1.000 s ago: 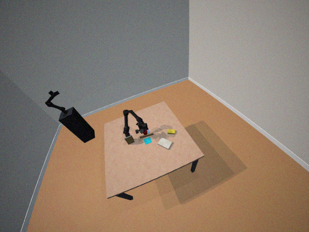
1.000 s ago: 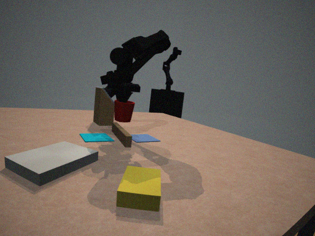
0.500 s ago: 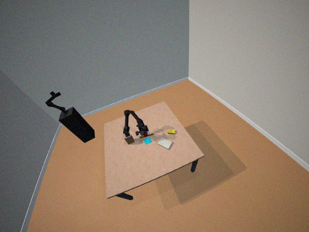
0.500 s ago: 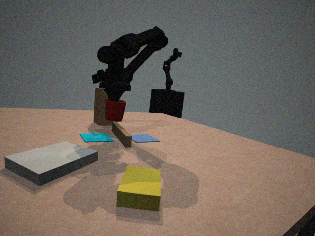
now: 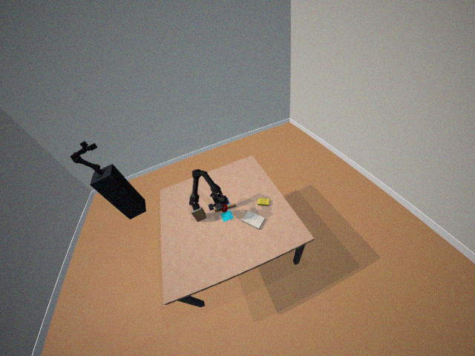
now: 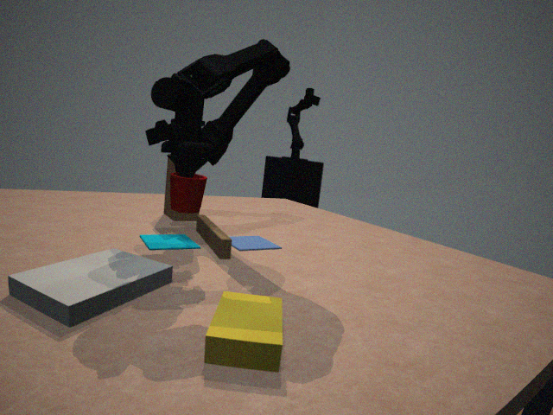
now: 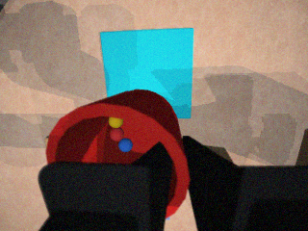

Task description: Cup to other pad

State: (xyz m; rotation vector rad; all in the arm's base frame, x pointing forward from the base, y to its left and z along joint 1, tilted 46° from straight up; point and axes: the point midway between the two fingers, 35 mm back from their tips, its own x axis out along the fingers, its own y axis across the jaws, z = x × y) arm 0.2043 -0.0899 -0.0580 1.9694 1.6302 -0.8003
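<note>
My gripper tip is 4 cm short of the blue marble, 1 cm to the right of it and 2 cm above it. The rest, counted from my gripper tip: red cup 3 cm ahead, 1 cm to the right; low wooden bar 5 cm ahead, 5 cm to the left, 10 cm below; cyan pad 2 cm ahead, 3 cm to the right, 11 cm below.
</note>
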